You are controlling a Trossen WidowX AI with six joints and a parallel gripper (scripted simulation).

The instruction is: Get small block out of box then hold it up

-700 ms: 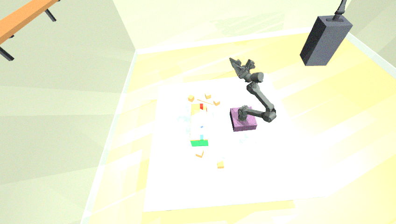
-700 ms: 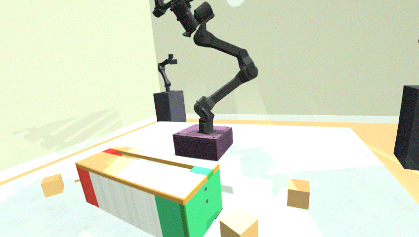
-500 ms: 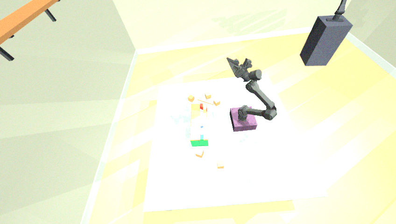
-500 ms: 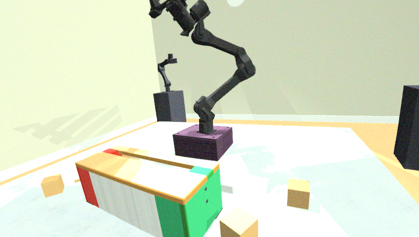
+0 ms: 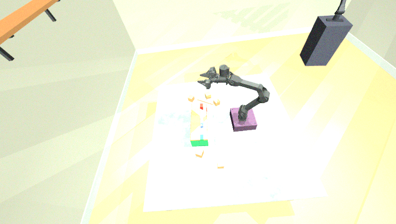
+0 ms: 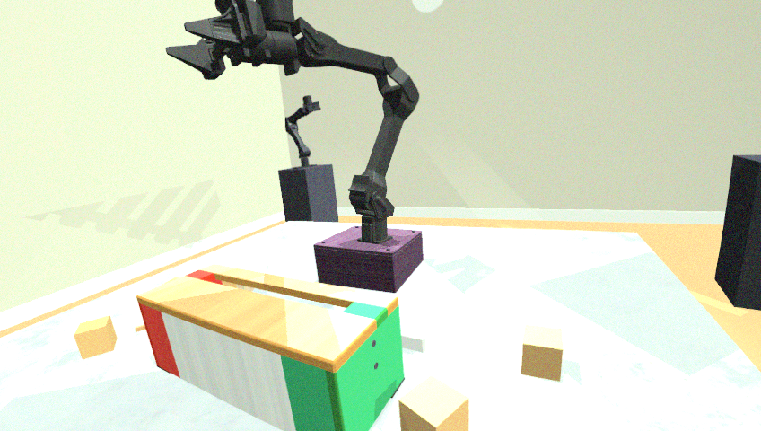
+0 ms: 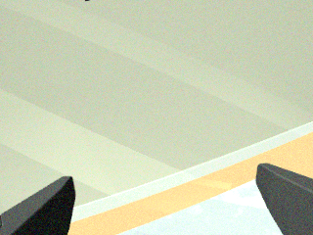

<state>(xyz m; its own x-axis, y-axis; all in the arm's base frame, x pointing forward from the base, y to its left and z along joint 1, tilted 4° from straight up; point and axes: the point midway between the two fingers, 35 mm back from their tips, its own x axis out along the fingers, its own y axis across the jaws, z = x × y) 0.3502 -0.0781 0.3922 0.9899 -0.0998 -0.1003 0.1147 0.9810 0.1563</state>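
My gripper tip is 42 cm above the blue block and 16 cm to the right of it. From my gripper tip the other things lie so: long box: 44 cm below, 13 cm to the left, 1 cm behind; thin stick: 50 cm below, 19 cm to the right.
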